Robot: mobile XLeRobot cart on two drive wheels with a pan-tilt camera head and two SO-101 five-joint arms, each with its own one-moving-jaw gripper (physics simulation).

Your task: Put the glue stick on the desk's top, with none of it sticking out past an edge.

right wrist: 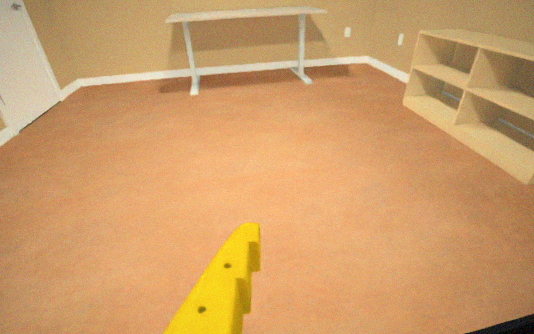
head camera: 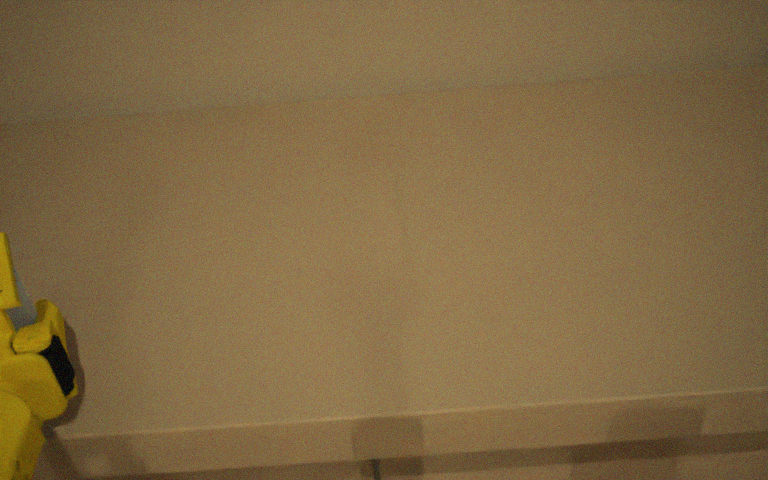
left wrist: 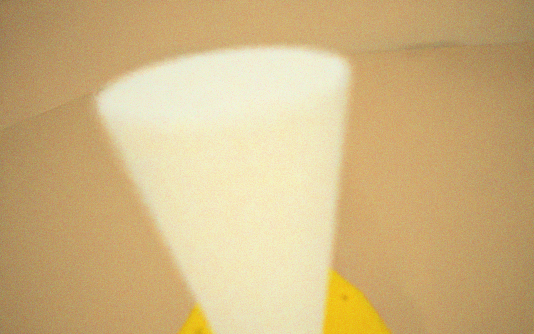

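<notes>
The glue stick is a pale, blurred cylinder that fills the middle of the left wrist view, its wide end towards the top. My left gripper is shut on it, with a yellow jaw showing on each side at the bottom. In the head view a grey-white part of the stick shows by the yellow gripper at the left edge. The desk has a pale top and two white legs and stands far off against the wall in the right wrist view. My right gripper is open, with one notched jaw in view.
A broad tan surface with a straight edge along the bottom lies below the left gripper in the head view. A light wooden shelf unit stands at the right of the right wrist view, and a white door at its left.
</notes>
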